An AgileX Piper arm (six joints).
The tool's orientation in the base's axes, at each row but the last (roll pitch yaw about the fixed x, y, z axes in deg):
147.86 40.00 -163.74
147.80 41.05 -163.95
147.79 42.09 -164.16
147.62 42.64 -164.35
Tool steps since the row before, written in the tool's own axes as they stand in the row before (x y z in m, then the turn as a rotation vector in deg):
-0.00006 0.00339 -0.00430 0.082 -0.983 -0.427
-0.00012 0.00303 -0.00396 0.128 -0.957 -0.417
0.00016 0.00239 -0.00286 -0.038 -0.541 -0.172
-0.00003 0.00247 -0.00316 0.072 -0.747 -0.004
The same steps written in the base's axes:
-0.00348 -0.00041 0.00421 0.336 -1.006 -0.176
-0.00317 -0.00044 0.00382 0.292 -0.990 -0.203
-0.00263 -0.00023 0.00263 0.269 -0.495 -0.081
-0.00269 -0.00034 0.00296 0.378 -0.551 -0.341

